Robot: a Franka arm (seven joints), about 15 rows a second.
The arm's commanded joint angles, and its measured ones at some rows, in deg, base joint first. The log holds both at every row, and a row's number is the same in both.
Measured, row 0:
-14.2, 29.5, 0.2, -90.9, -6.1, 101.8, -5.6
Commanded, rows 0 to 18:
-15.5, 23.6, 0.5, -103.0, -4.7, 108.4, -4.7
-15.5, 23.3, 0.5, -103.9, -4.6, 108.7, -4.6
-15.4, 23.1, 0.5, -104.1, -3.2, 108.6, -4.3
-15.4, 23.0, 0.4, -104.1, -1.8, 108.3, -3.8
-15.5, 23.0, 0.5, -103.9, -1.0, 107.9, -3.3
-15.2, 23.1, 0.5, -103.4, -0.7, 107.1, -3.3
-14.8, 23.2, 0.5, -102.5, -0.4, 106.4, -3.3
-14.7, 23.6, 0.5, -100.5, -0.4, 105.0, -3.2
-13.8, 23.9, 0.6, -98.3, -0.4, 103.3, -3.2
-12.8, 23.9, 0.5, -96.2, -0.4, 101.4, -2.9
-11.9, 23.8, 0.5, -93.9, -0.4, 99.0, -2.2
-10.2, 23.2, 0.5, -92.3, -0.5, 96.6, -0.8
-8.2, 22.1, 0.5, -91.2, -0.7, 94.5, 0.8
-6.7, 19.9, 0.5, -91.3, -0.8, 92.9, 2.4
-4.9, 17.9, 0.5, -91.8, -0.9, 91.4, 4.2
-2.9, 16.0, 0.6, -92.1, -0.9, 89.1, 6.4
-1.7, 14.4, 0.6, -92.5, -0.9, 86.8, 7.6
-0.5, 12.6, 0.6, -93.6, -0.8, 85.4, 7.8
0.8, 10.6, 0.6, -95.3, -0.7, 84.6, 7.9
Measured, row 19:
-1.1, 15.3, 1.1, -91.0, -1.6, 86.2, 7.0
